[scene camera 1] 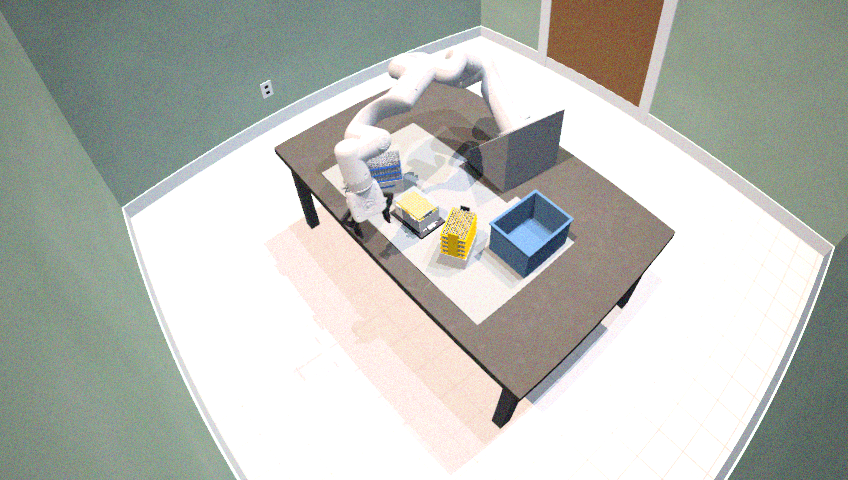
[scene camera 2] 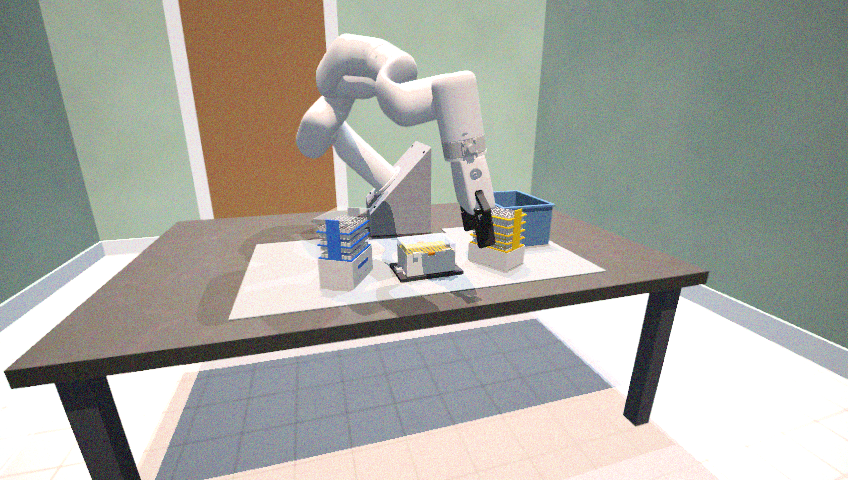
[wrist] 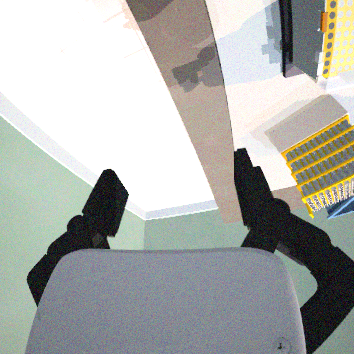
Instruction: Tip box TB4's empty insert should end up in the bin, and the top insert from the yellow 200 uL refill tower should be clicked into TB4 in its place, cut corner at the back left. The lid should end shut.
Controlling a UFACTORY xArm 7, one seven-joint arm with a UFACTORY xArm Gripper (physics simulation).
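Tip box TB4 (scene camera 1: 423, 222) (scene camera 2: 439, 262) (wrist: 305, 45) is the grey box in a black holder (scene camera 2: 428, 275) (wrist: 286, 40). A yellow insert (scene camera 1: 418, 205) (scene camera 2: 423, 248) (wrist: 343, 37) is in it. A clear lid seems to lie over the insert; whether it is fully shut I cannot tell. The yellow refill tower (scene camera 1: 454, 243) (scene camera 2: 516, 228) (wrist: 325, 160) holds several stacked inserts. The blue bin (scene camera 1: 509, 246) (scene camera 2: 538, 224) stands beyond it. My gripper (scene camera 1: 373, 227) (scene camera 2: 477, 236) (wrist: 173, 173) is open and empty, above the table edge beside TB4. Cut corners are too small to make out.
A blue refill tower (scene camera 1: 386, 173) (scene camera 2: 333, 240) stands on the other side of TB4. A tall grey panel (scene camera 1: 529, 151) (scene camera 2: 413, 205) stands by the arm's base. A small black object (scene camera 1: 464, 208) is behind the yellow tower. These stand on or near a white mat (scene camera 1: 476, 306) (scene camera 2: 261, 300).
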